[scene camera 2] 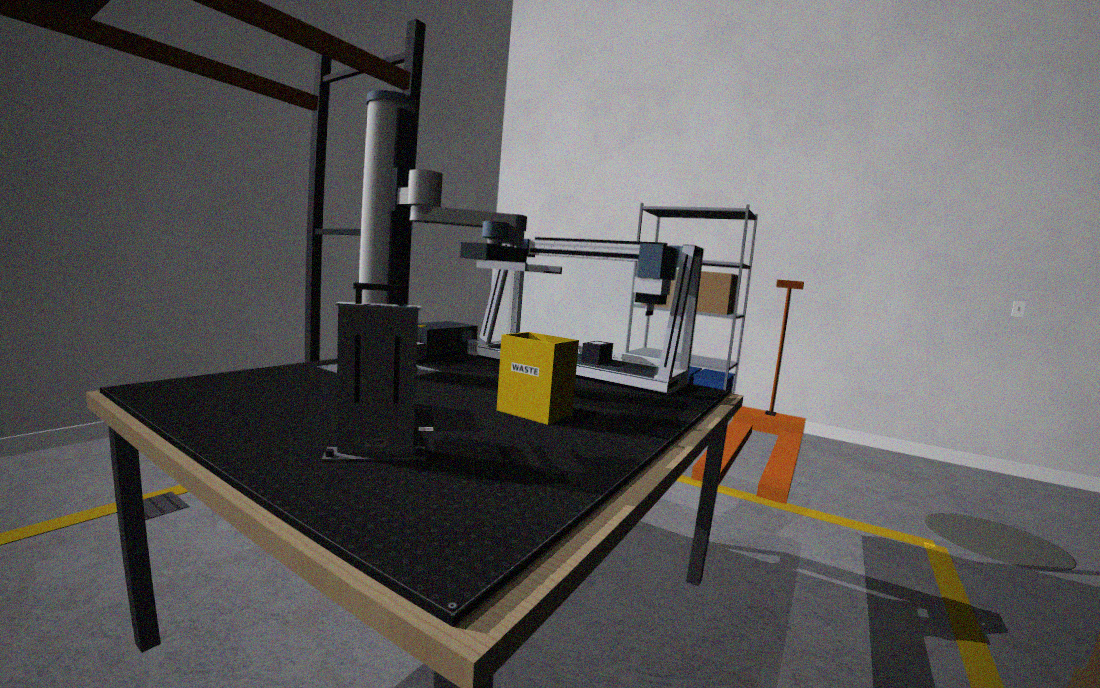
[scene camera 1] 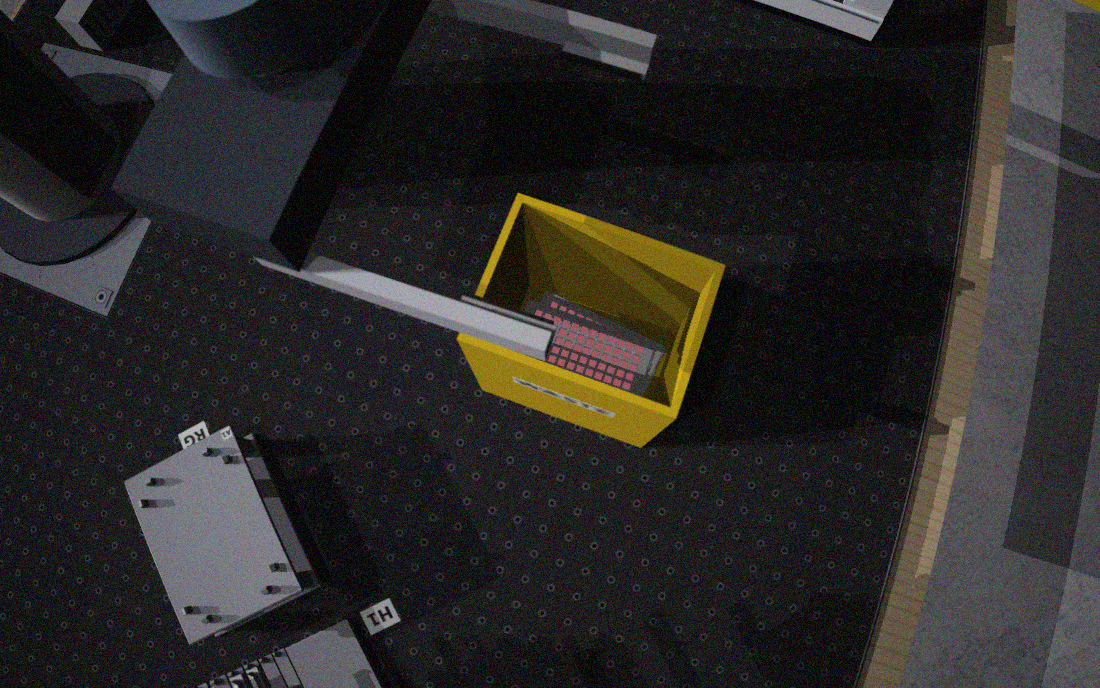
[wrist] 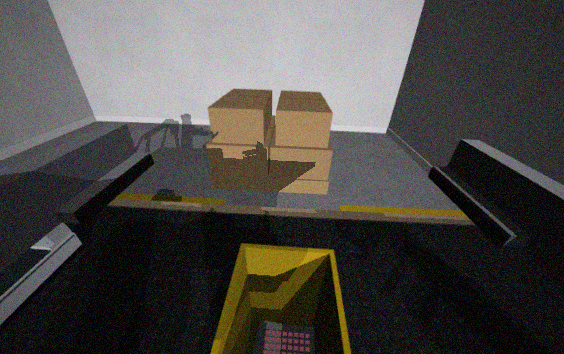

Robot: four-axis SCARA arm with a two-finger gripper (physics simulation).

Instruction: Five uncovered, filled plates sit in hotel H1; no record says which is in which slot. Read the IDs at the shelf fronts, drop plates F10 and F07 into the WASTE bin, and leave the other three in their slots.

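Frame: origin at the arm's base, x back, y right, z up, level; centimetres.
Where they show: gripper, fingertip midpoint: (scene camera 2: 544,268) (scene camera 1: 605,186) (wrist: 290,150); arm's base, origin of the base link: (scene camera 1: 75,170).
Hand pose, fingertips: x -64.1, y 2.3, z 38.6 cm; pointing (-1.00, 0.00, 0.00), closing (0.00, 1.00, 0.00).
Observation:
Each offset is from my fingertips to the top centre of the thing. "*": to the spot under its first point.
My gripper (scene camera 1: 600,198) (scene camera 2: 539,267) (wrist: 290,150) is wide open and empty, above the yellow WASTE bin {dx -0.6, dy +0.3, dz -17.4 cm} (scene camera 1: 567,395) (scene camera 2: 524,389) (wrist: 341,300). One finger crosses over the bin's side rim in scene camera 1. Plates with red-filled wells {dx -0.2, dy +1.2, dz -33.8 cm} (scene camera 1: 592,348) (wrist: 287,341) lie inside on the bin floor, overlapping and slightly askew; their IDs cannot be read. Hotel H1 (scene camera 1: 336,649) (scene camera 2: 377,356) is cut off at the bottom of scene camera 1 and shows its dark back in scene camera 2. Its plates and shelf-front IDs are not readable.
The grey RG stand (scene camera 1: 214,539) is beside H1. A gantry machine (scene camera 2: 685,316) stands behind the bin, with a small dark block {* dx +8.3, dy -53.8, dz -28.0 cm} (scene camera 2: 597,352) at its base. The arm column (scene camera 2: 378,194) rises behind H1. Cardboard boxes (wrist: 240,125) stand beyond the table edge.

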